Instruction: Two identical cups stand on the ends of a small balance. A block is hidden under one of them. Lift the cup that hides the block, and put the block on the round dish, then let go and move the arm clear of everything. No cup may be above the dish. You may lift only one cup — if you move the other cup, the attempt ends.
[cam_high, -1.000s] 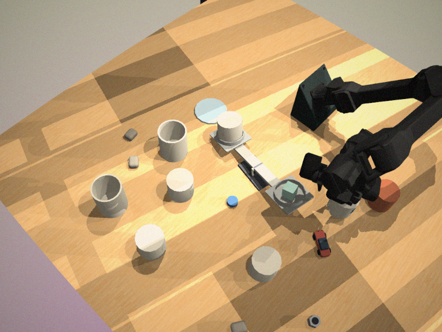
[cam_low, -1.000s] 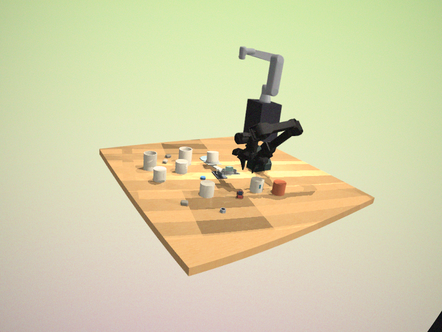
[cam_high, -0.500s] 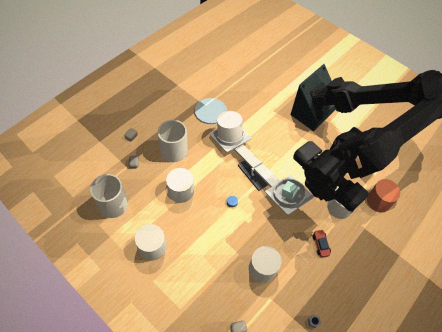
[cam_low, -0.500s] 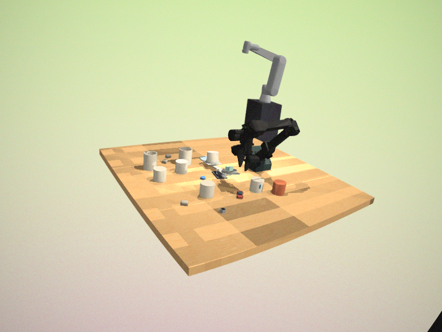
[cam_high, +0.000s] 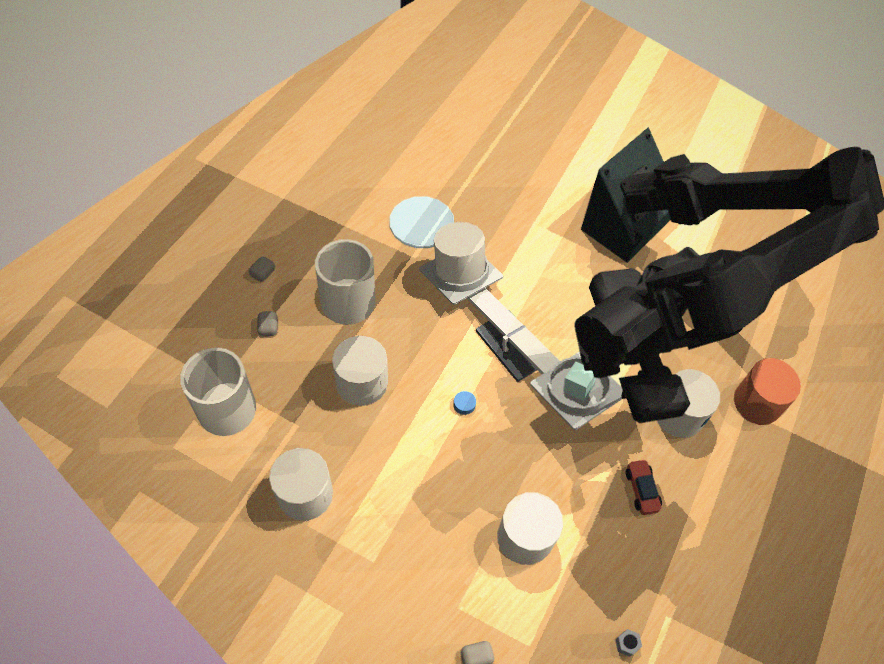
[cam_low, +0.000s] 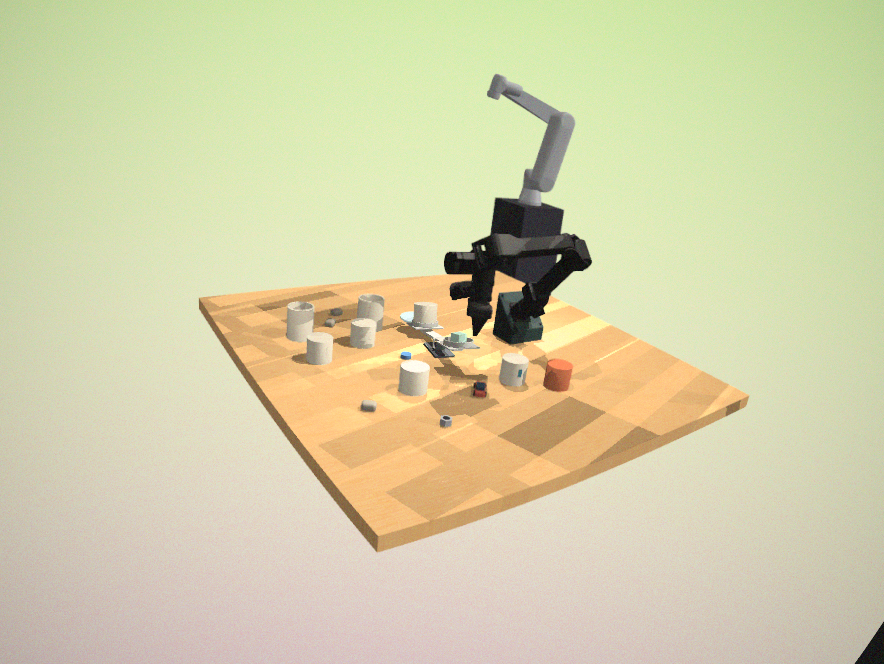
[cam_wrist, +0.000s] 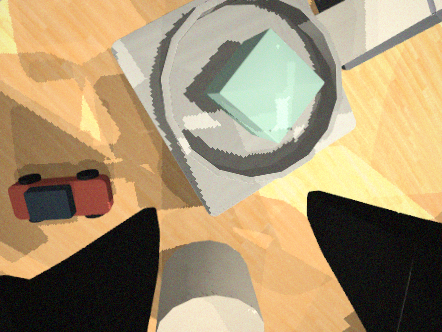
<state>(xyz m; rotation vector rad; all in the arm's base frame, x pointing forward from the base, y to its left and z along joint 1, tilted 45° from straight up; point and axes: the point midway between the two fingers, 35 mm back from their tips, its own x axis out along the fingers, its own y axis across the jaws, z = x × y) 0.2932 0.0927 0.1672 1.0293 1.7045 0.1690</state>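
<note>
Right now the pale green block is 2 cm ahead of my gripper tip, 4 cm to the right of it and 3 cm below it. The rest, counted from my gripper tip: grey balance 16 cm to the right, 8 cm below; then blue disc 12 cm ahead, 14 cm to the right, 11 cm below; then red toy car 4 cm ahead, 11 cm to the left, 10 cm below.
</note>
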